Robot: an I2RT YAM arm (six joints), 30 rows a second.
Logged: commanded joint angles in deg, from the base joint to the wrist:
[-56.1 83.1 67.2 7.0 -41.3 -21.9]
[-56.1 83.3 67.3 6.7 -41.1 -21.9]
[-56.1 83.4 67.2 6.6 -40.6 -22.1]
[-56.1 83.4 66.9 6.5 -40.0 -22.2]
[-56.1 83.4 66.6 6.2 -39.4 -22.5]
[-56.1 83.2 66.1 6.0 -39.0 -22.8]
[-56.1 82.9 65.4 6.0 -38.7 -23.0]
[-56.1 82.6 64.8 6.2 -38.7 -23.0]
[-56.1 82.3 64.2 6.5 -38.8 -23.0]
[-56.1 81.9 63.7 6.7 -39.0 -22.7]
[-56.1 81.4 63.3 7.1 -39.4 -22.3]
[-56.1 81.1 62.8 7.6 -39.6 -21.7]
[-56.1 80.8 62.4 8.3 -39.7 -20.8]
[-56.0 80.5 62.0 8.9 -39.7 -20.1]
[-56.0 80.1 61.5 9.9 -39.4 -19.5]
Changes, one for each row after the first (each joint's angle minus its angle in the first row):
[0.0 0.2 0.1 -0.3 0.2 0.0]
[0.0 0.3 0.0 -0.4 0.7 -0.2]
[0.0 0.3 -0.3 -0.5 1.3 -0.3]
[0.0 0.3 -0.6 -0.8 1.9 -0.6]
[0.0 0.1 -1.1 -1.0 2.3 -0.9]
[0.0 -0.2 -1.8 -1.0 2.6 -1.1]
[0.0 -0.5 -2.4 -0.8 2.6 -1.1]
[0.0 -0.8 -3.0 -0.5 2.5 -1.1]
[0.0 -1.2 -3.5 -0.3 2.3 -0.8]
[0.0 -1.7 -3.9 0.1 1.9 -0.4]
[0.0 -2.0 -4.4 0.6 1.7 0.2]
[0.0 -2.3 -4.8 1.3 1.6 1.1]
[0.1 -2.6 -5.2 1.9 1.6 1.8]
[0.1 -3.0 -5.7 2.9 1.9 2.4]

